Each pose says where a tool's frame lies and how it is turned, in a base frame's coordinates. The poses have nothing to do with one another.
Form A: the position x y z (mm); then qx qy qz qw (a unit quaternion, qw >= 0).
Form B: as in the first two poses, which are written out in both.
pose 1, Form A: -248.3 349.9 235.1 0.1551 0.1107 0.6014 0.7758
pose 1, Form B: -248.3 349.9 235.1 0.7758 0.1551 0.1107 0.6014
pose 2, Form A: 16.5 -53.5 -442.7 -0.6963 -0.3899 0.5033 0.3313
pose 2, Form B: 16.5 -53.5 -442.7 0.3313 -0.6963 -0.3899 0.5033
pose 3, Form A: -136.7 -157.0 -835.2 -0.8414 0.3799 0.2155 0.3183
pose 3, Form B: -136.7 -157.0 -835.2 0.3183 -0.8414 0.3799 0.2155
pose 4, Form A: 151.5 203.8 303.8 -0.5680 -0.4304 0.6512 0.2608
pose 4, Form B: 151.5 203.8 303.8 0.2608 -0.5680 -0.4304 0.6512
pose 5, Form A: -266.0 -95.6 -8.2 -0.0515 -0.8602 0.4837 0.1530
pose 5, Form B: -266.0 -95.6 -8.2 0.1530 -0.0515 -0.8602 0.4837
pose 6, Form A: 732.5 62.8 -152.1 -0.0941 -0.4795 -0.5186 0.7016
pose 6, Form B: 732.5 62.8 -152.1 0.7016 -0.0941 -0.4795 -0.5186
